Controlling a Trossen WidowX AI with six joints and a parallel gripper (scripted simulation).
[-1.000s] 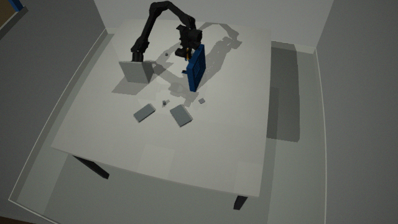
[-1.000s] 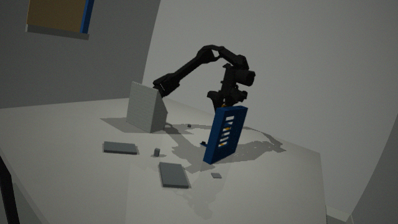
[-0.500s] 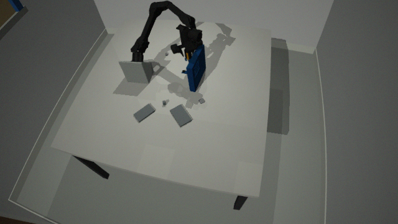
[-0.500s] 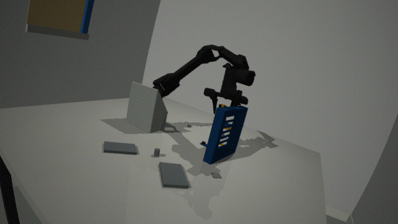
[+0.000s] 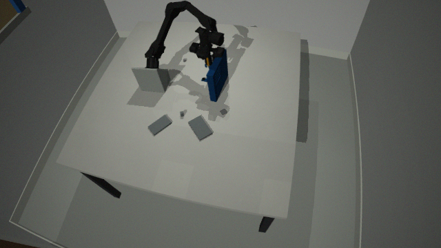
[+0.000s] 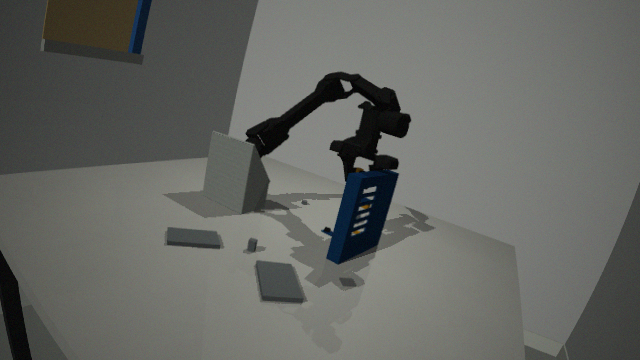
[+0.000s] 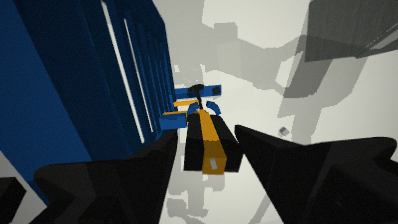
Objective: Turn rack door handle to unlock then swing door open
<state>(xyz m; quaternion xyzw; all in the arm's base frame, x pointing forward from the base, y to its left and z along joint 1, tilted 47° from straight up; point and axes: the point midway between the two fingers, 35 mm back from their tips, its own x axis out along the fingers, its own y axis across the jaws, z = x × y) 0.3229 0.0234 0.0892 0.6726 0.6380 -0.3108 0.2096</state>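
Now: the orange handle 1 cm to the right of my gripper tip and 3 cm below it. The rest, counted from my gripper tip: tile (12 cm ahead, 23 cm to the right, 15 cm below).
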